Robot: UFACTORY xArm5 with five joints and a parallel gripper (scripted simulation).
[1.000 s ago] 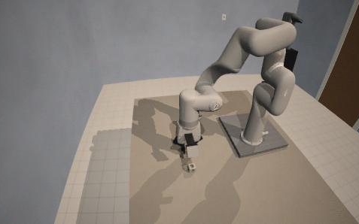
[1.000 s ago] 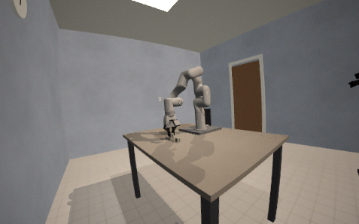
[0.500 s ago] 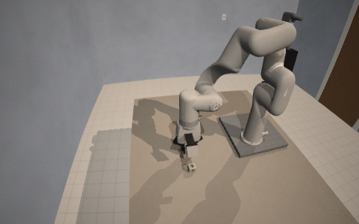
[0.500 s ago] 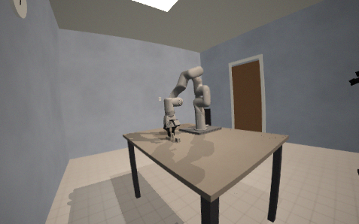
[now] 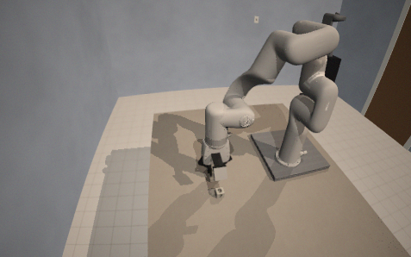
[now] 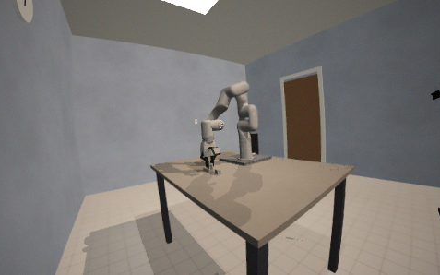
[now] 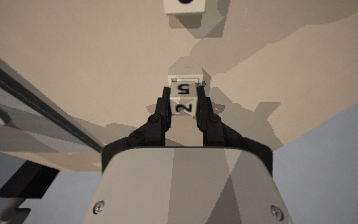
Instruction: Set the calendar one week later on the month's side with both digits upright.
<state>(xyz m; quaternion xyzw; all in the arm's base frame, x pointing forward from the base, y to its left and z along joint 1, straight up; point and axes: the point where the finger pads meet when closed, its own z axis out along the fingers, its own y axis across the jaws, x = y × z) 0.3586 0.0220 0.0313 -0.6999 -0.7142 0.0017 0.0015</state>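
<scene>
The calendar tray is 20 mm to the right of my hand and 40 mm below it.
</scene>
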